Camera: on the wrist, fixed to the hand. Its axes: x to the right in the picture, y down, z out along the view.
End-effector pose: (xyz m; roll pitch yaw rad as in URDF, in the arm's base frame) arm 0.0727 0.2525 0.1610 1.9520 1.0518 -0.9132
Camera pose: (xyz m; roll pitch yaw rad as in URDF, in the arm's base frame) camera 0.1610 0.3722 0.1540 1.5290 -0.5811 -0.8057
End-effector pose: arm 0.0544 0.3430 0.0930 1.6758 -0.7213 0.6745
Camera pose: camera 0.0062 0.4671 0.0263 -1.1945 -0.7170 -2.9609
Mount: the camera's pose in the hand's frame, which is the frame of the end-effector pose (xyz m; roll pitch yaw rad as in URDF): -0.0141 -0.0893 -0.1183 0.0444 0.4701 1.6432
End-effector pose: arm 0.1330 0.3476 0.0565 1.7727 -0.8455 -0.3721
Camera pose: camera 0.2174 0.4583 0.0037 -1.3389 -0.6309 2.4345
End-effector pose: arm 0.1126 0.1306 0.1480 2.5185 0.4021 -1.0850
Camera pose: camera 0.2397 0.1930 0.1940 2.4783 -0.9996 -2.0947
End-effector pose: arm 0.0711 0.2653 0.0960 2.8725 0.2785 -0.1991
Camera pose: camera 0.1054 0.3783 0.1867 2.8366 -0.7273 -1.6044
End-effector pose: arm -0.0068 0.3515 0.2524 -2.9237 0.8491 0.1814
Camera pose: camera 0.0725 0.4287 0.3520 2.2961 -0.2153 -1.2403
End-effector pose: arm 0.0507 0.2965 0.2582 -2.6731 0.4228 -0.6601
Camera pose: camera 0.1039 0.2884 0.3970 2.7313 -0.0289 -2.2887
